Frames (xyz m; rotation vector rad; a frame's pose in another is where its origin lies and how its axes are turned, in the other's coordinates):
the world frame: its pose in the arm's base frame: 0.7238 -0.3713 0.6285 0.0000 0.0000 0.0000
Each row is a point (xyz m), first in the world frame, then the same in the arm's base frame.
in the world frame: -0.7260 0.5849 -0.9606
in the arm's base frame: -0.0022 0.2136 -0.3321
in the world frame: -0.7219 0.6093 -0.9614
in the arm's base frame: 0.0019 0.2380 -0.3329
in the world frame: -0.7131 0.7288 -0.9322
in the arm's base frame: 0.0107 0.3575 -0.3037
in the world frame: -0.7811 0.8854 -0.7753
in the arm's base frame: -0.0573 0.5141 -0.1468
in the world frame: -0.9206 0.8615 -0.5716
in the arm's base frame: -0.1968 0.4902 0.0569
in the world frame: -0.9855 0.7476 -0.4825
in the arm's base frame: -0.2617 0.3763 0.1460
